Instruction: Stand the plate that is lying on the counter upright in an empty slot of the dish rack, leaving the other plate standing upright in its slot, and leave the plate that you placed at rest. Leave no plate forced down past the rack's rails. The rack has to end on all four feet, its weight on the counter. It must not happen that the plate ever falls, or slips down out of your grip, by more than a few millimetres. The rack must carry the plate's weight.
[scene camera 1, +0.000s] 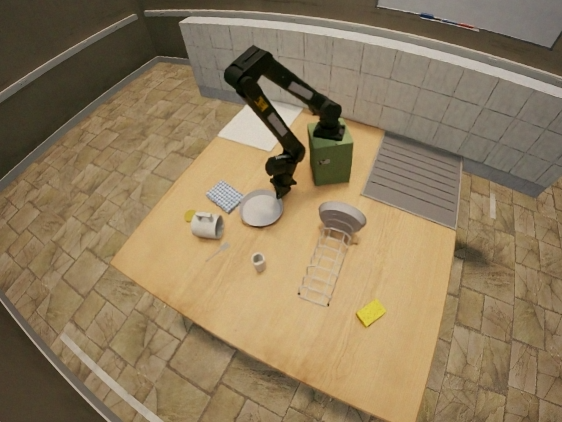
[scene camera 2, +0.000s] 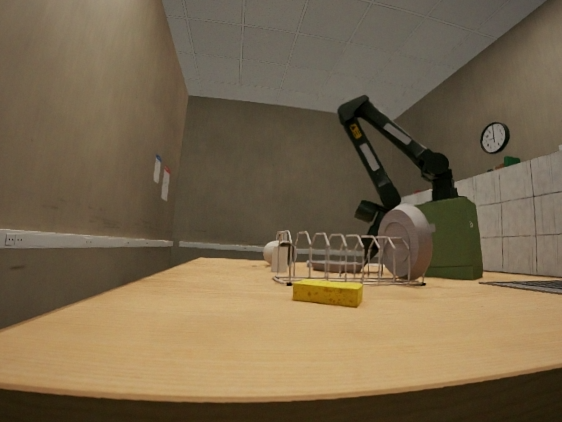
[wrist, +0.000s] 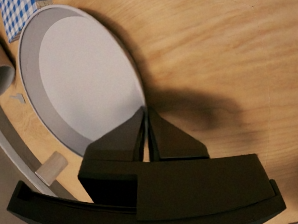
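There is a white mat (scene camera 1: 246, 128) here, and a grey drain mat (scene camera 1: 412, 176). I see a grey plate (scene camera 1: 260, 208) and also a grey plate (scene camera 2: 405, 220), along with a white mug (scene camera 1: 212, 228). And my own gripper (wrist: 146, 112) is visible to me too.
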